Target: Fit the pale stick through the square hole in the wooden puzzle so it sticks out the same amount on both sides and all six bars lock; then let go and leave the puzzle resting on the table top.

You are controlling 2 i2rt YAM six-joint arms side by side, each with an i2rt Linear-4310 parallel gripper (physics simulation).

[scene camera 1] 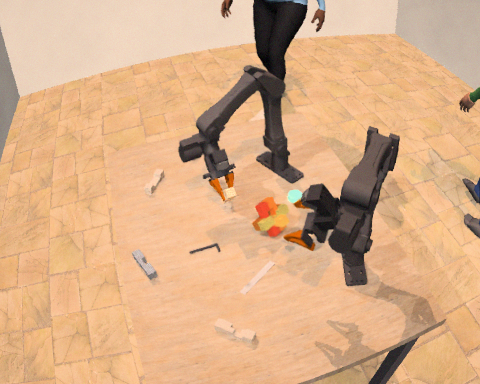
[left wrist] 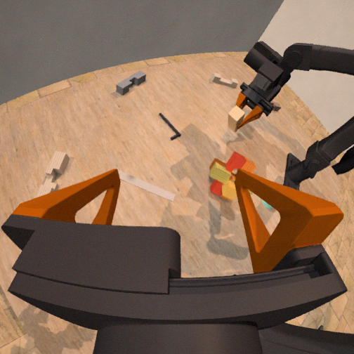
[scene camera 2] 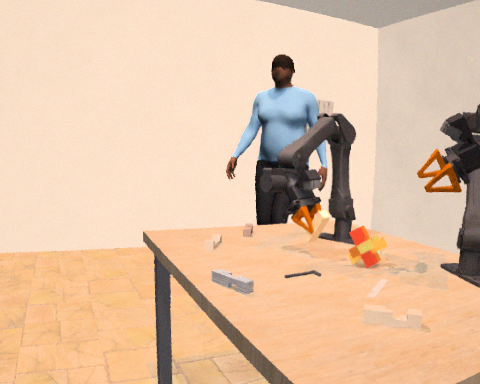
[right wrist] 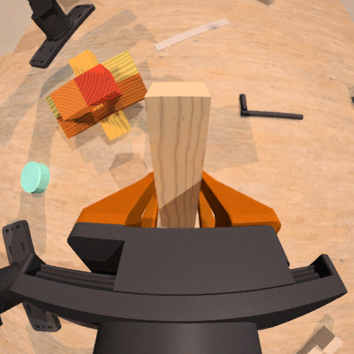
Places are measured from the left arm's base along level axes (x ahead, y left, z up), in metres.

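Pixels of known places: left gripper, fingertip midpoint: [scene camera 1: 289, 221] [scene camera 2: 421, 182]; right gripper, fingertip midpoint: [scene camera 1: 228, 198] [scene camera 2: 316, 232]; left arm's base, link origin: [scene camera 1: 352, 260] [scene camera 2: 467, 276]; right arm's base, link origin: [scene camera 1: 279, 167] [scene camera 2: 342, 240].
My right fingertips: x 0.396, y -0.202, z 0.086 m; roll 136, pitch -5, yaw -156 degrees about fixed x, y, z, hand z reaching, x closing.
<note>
For each thing: its top centre in the pictures, then the offset to it from my right fingertips.
- puzzle, top centre: [scene camera 2: 370, 237] [scene camera 1: 274, 212] 0.143 m back, 0.061 m left, 0.003 m down
- pale stick, top centre: [scene camera 2: 317, 208] [scene camera 1: 227, 182] 0.001 m ahead, 0.000 m left, 0.069 m up
- black hex key, top centre: [scene camera 2: 303, 273] [scene camera 1: 204, 250] 0.073 m ahead, 0.153 m left, 0.078 m down
- grey notched block, top centre: [scene camera 2: 232, 275] [scene camera 1: 143, 261] 0.261 m ahead, 0.223 m left, 0.057 m down
- pale flat strip, top centre: [scene camera 2: 378, 287] [scene camera 1: 257, 277] 0.093 m back, 0.255 m left, 0.084 m down
- teal disc, top centre: [scene camera 1: 295, 194] 0.223 m back, 0.091 m right, 0.067 m down
The puzzle [scene camera 1: 267, 223] [scene camera 2: 369, 246] [left wrist: 220, 173] [right wrist: 98, 85] of red, orange and yellow crossed bars sits tilted on the table; its square hole is not clearly visible. The pale stick [scene camera 1: 229, 193] [scene camera 2: 321, 224] [left wrist: 236, 118] [right wrist: 179, 130] is apart from it, slanting above the table. My right gripper [scene camera 1: 226, 192] [scene camera 2: 314, 224] [right wrist: 177, 175] is shut on the stick near one end, to the left of the puzzle in scene camera 1. My left gripper [scene camera 1: 290, 221] [scene camera 2: 423, 182] [left wrist: 177, 175] is open and empty, high above the table, with its fingers to the puzzle's right in scene camera 1.
A black hex key [scene camera 1: 205, 249] [scene camera 2: 303, 274], a grey notched block [scene camera 1: 144, 265] [scene camera 2: 232, 282], a pale flat strip [scene camera 1: 257, 277] and pale notched blocks [scene camera 1: 226, 327] [scene camera 1: 154, 181] lie on the table. A teal disc [scene camera 1: 295, 195] [right wrist: 33, 177] is near the puzzle. A person [scene camera 2: 284, 120] stands behind.
</note>
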